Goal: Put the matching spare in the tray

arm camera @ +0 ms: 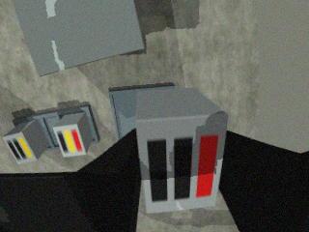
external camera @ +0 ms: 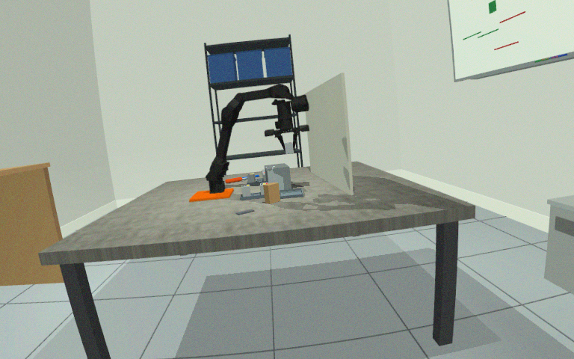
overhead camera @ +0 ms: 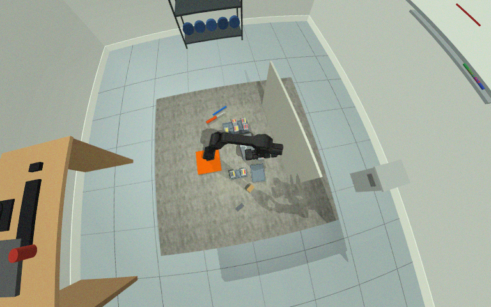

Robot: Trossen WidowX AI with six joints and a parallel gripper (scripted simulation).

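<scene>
Right now my gripper tip is 20 mm past the tray, 70 mm to the left of it and 170 mm above it. Also, from my gripper tip: mounted unit (60 mm behind, 130 mm to the left, 120 mm below); tall white panel (180 mm ahead, 130 mm to the left, 50 mm above); grey spare (20 mm above).
</scene>
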